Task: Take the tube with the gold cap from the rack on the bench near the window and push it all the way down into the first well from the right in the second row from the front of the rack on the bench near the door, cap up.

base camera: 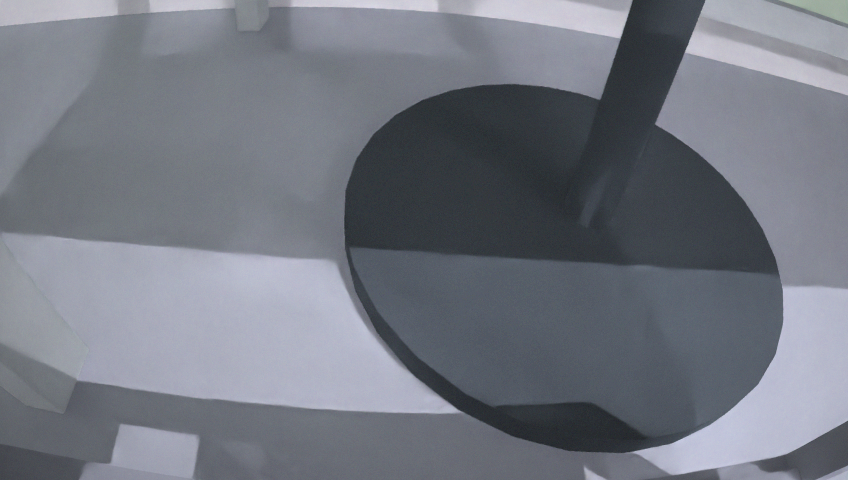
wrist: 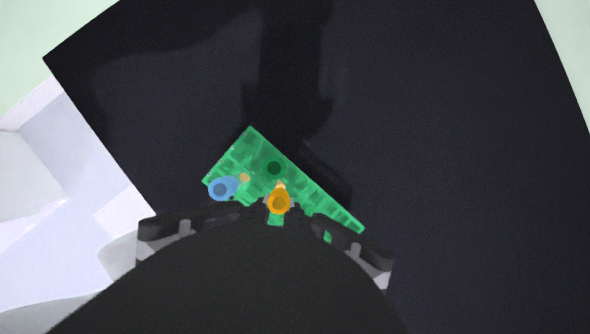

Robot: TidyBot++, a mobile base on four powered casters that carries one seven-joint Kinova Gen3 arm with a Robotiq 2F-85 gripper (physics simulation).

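Places are measured from the arm's base along level axes (x ahead, y right, z down), in centimetres.
Pixels of known places: gripper, fingertip midpoint: (wrist: 278, 204).
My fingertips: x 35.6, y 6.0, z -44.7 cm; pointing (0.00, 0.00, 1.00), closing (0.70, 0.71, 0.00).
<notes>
Ahead of a thing's pixels: the offset from my fingertips to its top centre. "*": to the spot under its first point. Level surfaces: height alone.
In the wrist view, the tube with the gold cap @(dx +0.8, dy -0.9, dz -3.8 cm) (wrist: 279, 202) stands cap up at the green rack @(* dx +1.0, dy -8.4, dz +7.0 cm) (wrist: 252, 141), seen from above. My gripper (wrist: 278, 204) is shut on this tube, with one grey fingertip against each side of the cap. The gripper body hides the near part of the rack and the lower fingers. How deep the tube sits in its well cannot be told. The base camera view shows neither rack nor gripper. Which bench this is cannot be told from the frames.
A blue-capped tube @(dx -2.3, dy -4.7, dz -3.8 cm) (wrist: 221, 188) stands left of the gold one, and a dark green-capped tube @(dx +2.4, dy -3.5, dz -3.8 cm) (wrist: 274, 167) stands just beyond it. The rack is on a dark bench top @(dz +8.1 cm) (wrist: 450, 150). In the base camera view, a dark round disc (base camera: 535, 333) bears a slanting pole (base camera: 648, 71).
</notes>
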